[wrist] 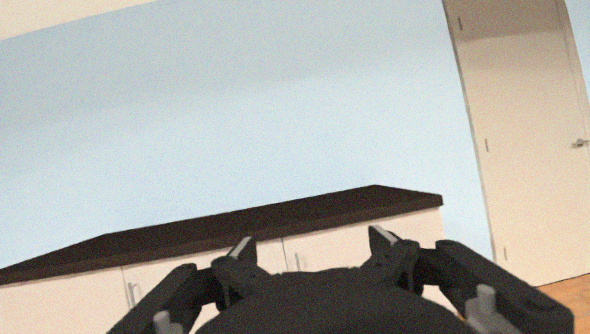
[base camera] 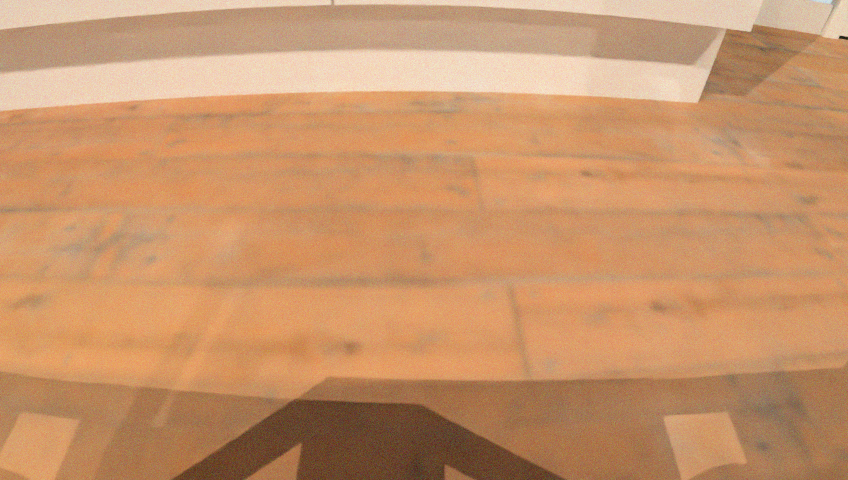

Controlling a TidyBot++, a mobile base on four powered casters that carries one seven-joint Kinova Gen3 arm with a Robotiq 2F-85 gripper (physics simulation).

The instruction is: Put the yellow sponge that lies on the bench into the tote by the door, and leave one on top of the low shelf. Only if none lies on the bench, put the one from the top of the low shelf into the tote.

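Frame: origin at the arm's base, x ahead, y left, z up, level; centimetres.
Seen in the pictures: gripper, fingertip midpoint: (wrist: 312,243).
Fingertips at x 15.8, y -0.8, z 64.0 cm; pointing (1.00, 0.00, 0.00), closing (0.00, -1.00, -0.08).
A point is followed by its place in that frame.
My gripper (wrist: 312,243) @(x 15.8, y -0.8, z 64.0 cm) is open, with nothing between its fingers. Beyond it in the wrist view stands a long white cabinet (wrist: 200,272) with a dark top (wrist: 280,212) @(x 96.9, y 13.6, z 51.3 cm), which may be the bench. No yellow sponge shows on the visible part of that top; the fingers and gripper body cover some of the cabinet front. The door (wrist: 530,125) @(x 139.8, y -158.7, z 70.5 cm), pale with a lever handle, is at the right. The tote and the low shelf do not show in either view.
In the base camera view, the white base of a cabinet (base camera: 357,71) @(x 79.9, y 9.3, z -36.3 cm) runs across the top and ends at the upper right. Wooden floor (base camera: 416,237) @(x 47.9, y -0.1, z -39.7 cm) lies before it, with the robot's shadow at the bottom. A pale blue wall (wrist: 250,125) @(x 134.2, y 28.6, z 104.1 cm) rises behind the cabinet.
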